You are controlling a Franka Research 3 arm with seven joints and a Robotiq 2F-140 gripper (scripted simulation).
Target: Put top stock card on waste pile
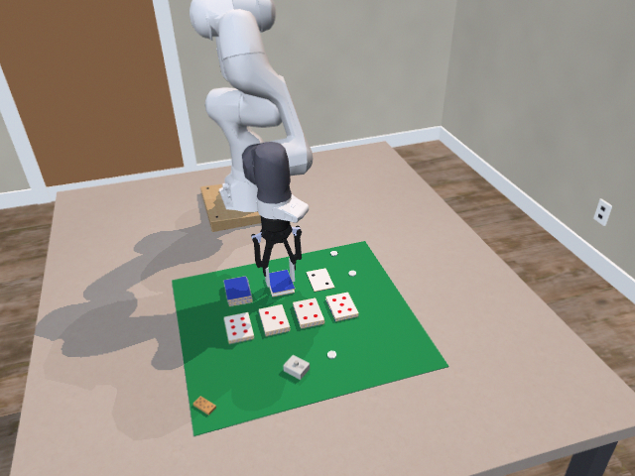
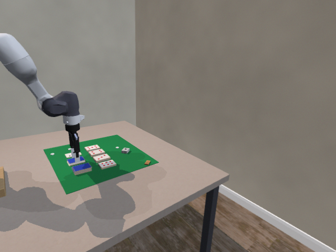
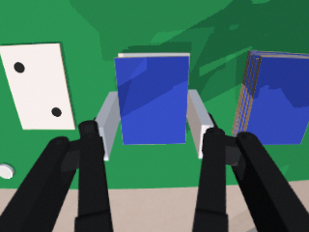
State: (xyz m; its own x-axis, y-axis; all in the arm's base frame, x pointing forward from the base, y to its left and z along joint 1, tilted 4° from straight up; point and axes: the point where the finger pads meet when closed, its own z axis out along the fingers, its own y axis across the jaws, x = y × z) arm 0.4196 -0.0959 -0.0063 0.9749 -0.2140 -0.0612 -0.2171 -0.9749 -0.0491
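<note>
The blue-backed card is 3 cm below my hand. Also, from my hand: green mat 14 cm ahead, 6 cm below, 2 cm to the right; grey block 30 cm ahead, 10 cm to the right, 3 cm below.
</note>
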